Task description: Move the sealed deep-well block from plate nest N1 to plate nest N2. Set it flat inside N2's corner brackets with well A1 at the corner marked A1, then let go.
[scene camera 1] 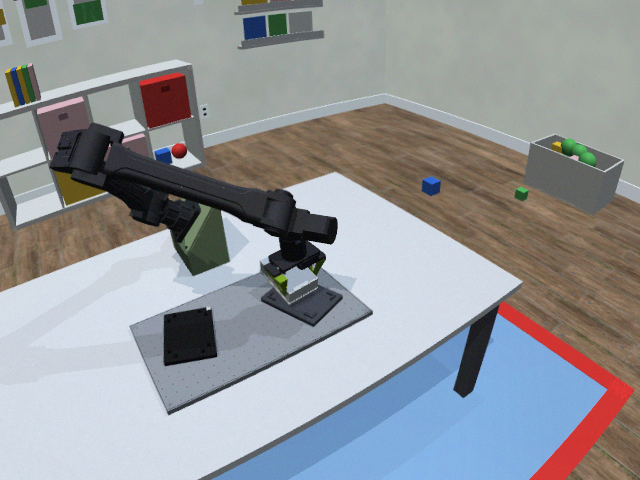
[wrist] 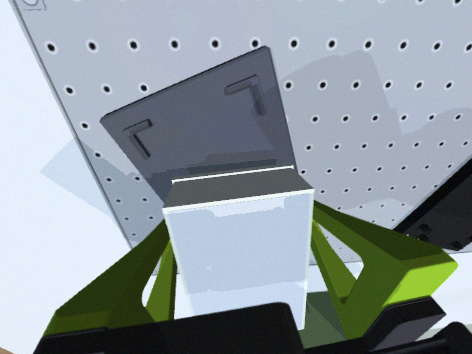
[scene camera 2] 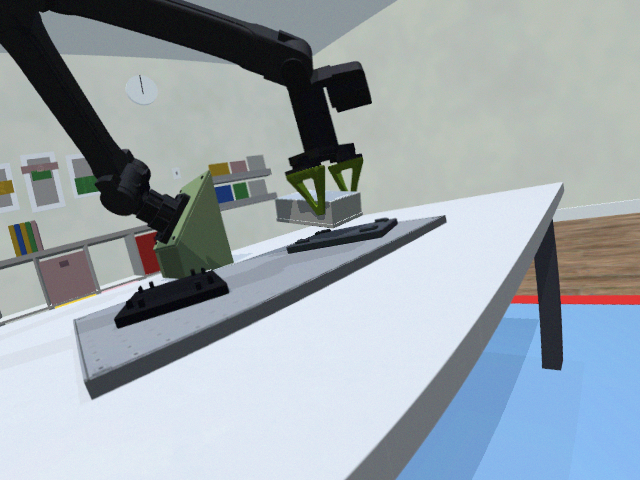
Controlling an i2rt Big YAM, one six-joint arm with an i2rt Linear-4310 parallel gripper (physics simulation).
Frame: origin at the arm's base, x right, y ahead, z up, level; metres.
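Seen in the pictures: gripper, between the fingertips: (scene camera 1: 298, 285) (wrist: 238, 210) (scene camera 2: 337, 208); arm's base, origin of its link: (scene camera 1: 187, 219) (scene camera 2: 174, 219).
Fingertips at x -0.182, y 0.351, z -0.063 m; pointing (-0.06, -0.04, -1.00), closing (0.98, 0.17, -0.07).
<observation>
Offsets run from my fingertips to a thing's middle. Level surfaces: height alone.
The sealed deep-well block @[dx +0.008, dy -0.040, dz +0.010 m] (scene camera 1: 301, 284) (scene camera 2: 347, 207) (wrist: 242, 245), pale with a white top, is between the green fingers of my gripper (scene camera 1: 299, 279) (scene camera 2: 336, 200) (wrist: 238, 210), which is shut on it. It hangs above the dark grey nest @[dx -0.007, dy -0.006, dz -0.044 m] (scene camera 1: 325, 304) (scene camera 2: 351, 235) (wrist: 200, 120) with L-shaped corner brackets, which fits N2; a gap shows under the block. In the wrist view the nest looks turned relative to the block, and two brackets show beyond it. The black nest @[dx +0.282, dy -0.014, dz -0.042 m] (scene camera 1: 189, 335) (scene camera 2: 173, 303) (wrist: 445, 215) with small posts holds no block. Nest labels and the A1 marks are not readable.
Both nests sit on a grey perforated board @[dx +0.140, dy -0.003, dz -0.059 m] (scene camera 1: 180, 387) (scene camera 2: 248, 289) (wrist: 190, 20) on the white table @[dz -0.066 m] (scene camera 1: 413, 268) (scene camera 2: 336, 330). A green angled mount (scene camera 1: 206, 248) (scene camera 2: 204, 237) stands behind the board at the arm's base.
</observation>
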